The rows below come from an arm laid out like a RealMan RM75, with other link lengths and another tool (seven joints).
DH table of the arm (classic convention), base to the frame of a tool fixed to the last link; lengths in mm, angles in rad. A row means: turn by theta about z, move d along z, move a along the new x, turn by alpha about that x. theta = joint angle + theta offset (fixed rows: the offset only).
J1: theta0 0, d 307.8, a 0, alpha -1.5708
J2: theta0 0, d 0, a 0, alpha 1.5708
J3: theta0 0, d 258.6, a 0, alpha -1.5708
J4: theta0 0, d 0, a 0, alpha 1.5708
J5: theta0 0, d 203.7, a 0, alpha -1.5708
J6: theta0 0, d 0, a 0, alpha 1.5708
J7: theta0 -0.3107, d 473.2, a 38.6, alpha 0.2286
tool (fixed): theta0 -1.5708, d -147.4, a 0, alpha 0
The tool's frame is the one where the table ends.
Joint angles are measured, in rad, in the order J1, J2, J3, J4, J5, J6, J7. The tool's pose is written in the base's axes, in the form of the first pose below.
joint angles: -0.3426 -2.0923 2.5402 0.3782 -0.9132 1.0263 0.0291
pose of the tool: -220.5 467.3 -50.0 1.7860 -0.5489 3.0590
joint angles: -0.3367 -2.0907 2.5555 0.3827 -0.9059 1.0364 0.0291
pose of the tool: -216.3 462.3 -53.5 1.7971 -0.5496 3.0371
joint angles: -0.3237 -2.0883 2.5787 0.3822 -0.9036 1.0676 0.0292
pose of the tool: -212.6 454.5 -53.1 1.7963 -0.5490 3.0164
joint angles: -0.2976 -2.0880 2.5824 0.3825 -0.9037 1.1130 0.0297
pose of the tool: -213.3 447.0 -43.5 1.7635 -0.5378 3.0267
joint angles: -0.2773 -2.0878 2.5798 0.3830 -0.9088 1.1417 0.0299
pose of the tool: -217.0 442.9 -34.6 1.7343 -0.5282 3.0471
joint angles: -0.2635 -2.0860 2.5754 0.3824 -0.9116 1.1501 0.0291
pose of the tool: -223.2 440.8 -30.0 1.7211 -0.5260 3.0665
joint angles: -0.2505 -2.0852 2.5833 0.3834 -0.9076 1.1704 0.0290
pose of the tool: -222.2 435.4 -28.2 1.7153 -0.5231 3.0614
